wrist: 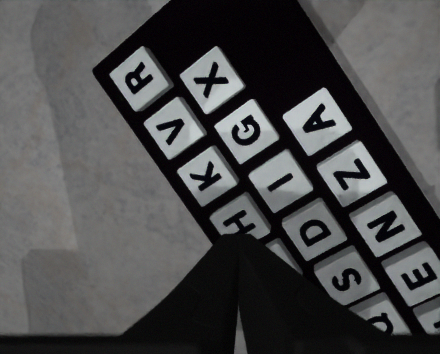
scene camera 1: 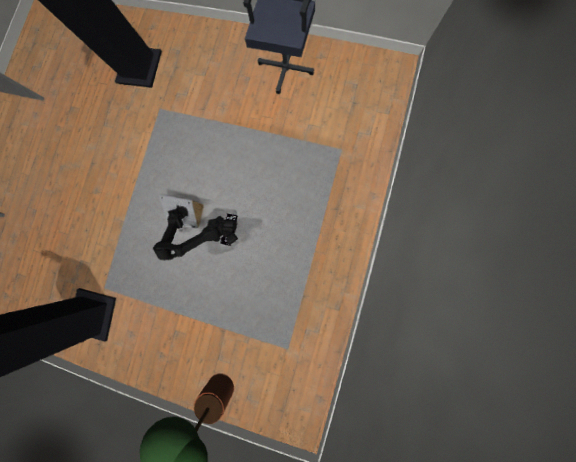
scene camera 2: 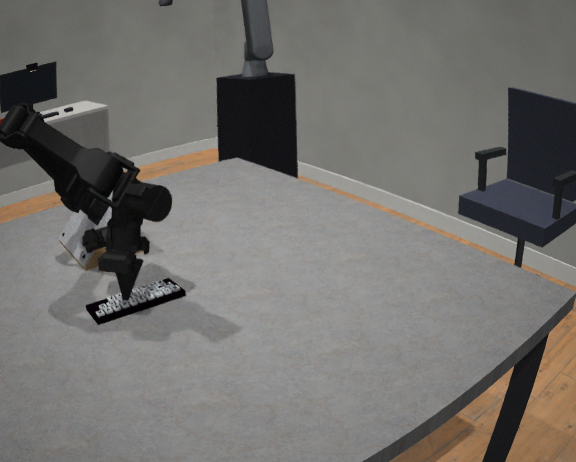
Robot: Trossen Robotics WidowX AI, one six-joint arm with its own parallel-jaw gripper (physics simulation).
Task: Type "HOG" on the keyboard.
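Pixels of known places: gripper, fingertip midpoint: [wrist: 236, 247] [scene camera 1: 230, 233] [scene camera 2: 126, 299]; arm's base at its link origin: [scene camera 1: 182, 210] [scene camera 2: 100, 210].
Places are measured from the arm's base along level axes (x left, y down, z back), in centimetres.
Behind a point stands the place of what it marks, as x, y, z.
The black keyboard [scene camera 1: 231, 217] @[2.2, 8.0, -28.5] [scene camera 2: 142, 308] @[-5.7, 9.3, -31.6] [wrist: 265, 35] @[-12.9, 8.6, -26.0] with white letter keys lies flat on the grey table, set diagonally in the wrist view. My gripper [scene camera 2: 126, 298] @[-8.3, 7.2, -30.3] [wrist: 236, 247] @[-8.3, 7.2, -30.3] is shut and empty, pointing down over the keyboard. In the wrist view its tips cover the lower edge of the H key [wrist: 237, 218] @[-8.8, 8.1, -30.0]; whether they touch it is unclear. The G key [wrist: 246, 131] @[-10.9, 8.1, -28.1] is in full view, in the middle row between X and I. The O key does not show in the wrist view; several keys are partly or wholly hidden behind the fingers.
The grey table [scene camera 1: 260, 175] @[32.8, 9.7, -40.9] [scene camera 2: 325, 300] @[21.7, 9.7, -49.8] bears a white and tan block-like object [scene camera 1: 198, 213] @[0.5, 5.3, -7.7] [scene camera 2: 75, 240] @[-7.0, 6.5, 3.3] behind the gripper, close to the arm. An office chair [scene camera 1: 280, 27] [scene camera 2: 520, 205] and a dark pedestal [scene camera 2: 257, 120] with another arm stand beyond the table.
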